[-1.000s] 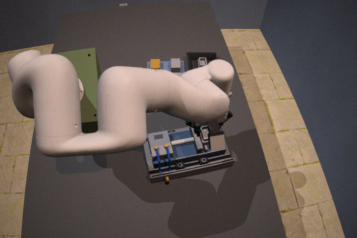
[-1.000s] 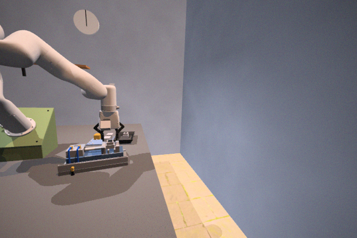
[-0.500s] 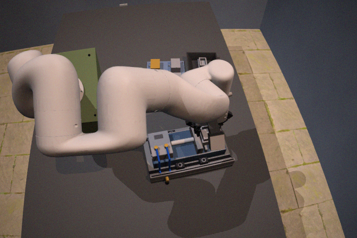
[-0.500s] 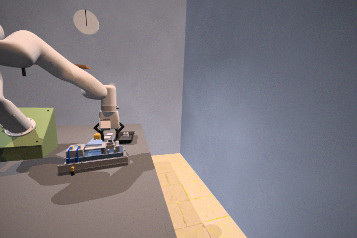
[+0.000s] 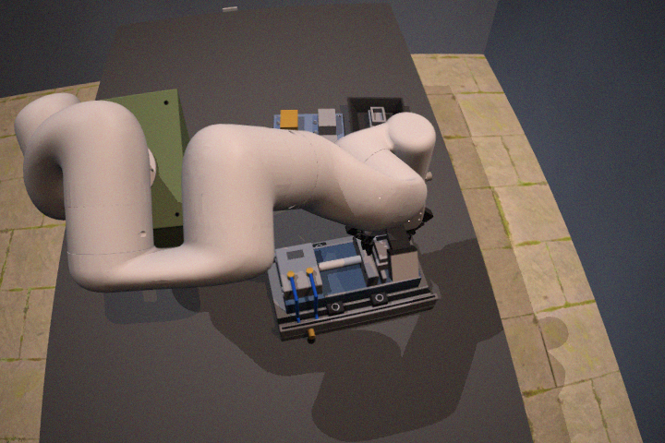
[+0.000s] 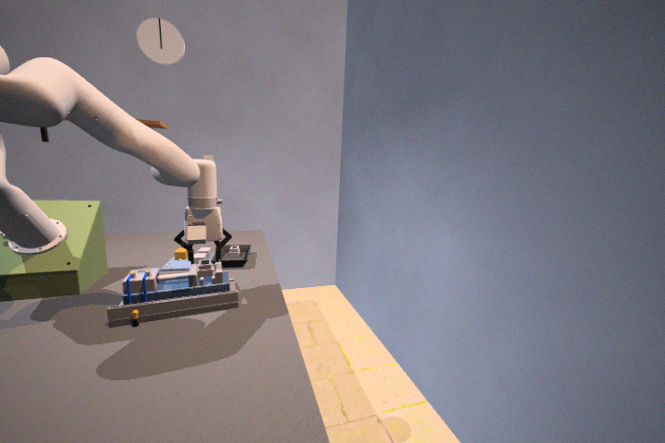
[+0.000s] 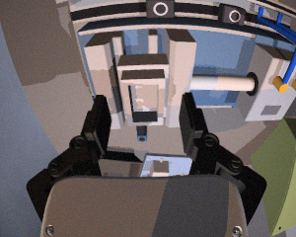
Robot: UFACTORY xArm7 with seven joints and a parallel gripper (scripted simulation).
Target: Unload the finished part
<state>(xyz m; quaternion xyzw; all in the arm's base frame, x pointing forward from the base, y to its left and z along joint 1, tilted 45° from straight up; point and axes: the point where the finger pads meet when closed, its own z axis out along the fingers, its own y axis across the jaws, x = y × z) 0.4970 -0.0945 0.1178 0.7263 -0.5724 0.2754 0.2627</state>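
Now: hand 310 mm to the right of the grey block, 110 mm above it and 90 mm past it. The rest, counted from my hand: orange block (400 mm to the left, 180 mm behind, 110 mm below); blue fixture plate (360 mm to the left, 130 mm below, 130 mm behind).
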